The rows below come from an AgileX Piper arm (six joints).
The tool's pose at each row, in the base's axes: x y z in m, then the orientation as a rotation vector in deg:
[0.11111 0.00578 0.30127 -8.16 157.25 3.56]
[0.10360 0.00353 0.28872 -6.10 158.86 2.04]
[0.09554 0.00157 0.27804 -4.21 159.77 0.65]
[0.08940 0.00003 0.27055 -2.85 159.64 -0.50]
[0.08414 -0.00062 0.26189 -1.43 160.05 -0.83]
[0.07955 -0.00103 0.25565 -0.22 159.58 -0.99]
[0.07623 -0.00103 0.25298 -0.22 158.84 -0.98]
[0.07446 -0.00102 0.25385 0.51 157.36 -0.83]
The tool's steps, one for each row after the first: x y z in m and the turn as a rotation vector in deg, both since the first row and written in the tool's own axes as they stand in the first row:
[0.01193 -0.00172 0.00859 1.30 1.53 1.31]
[0.02361 -0.00305 0.01526 2.49 2.39 2.47]
[0.03227 -0.00409 0.01974 3.48 2.26 3.24]
[0.04049 -0.00437 0.02570 3.89 2.64 4.20]
[0.04715 -0.00443 0.02969 4.19 2.15 4.99]
[0.05122 -0.00413 0.03089 4.22 1.41 4.97]
[0.05251 -0.00391 0.02942 4.29 -0.08 5.46]

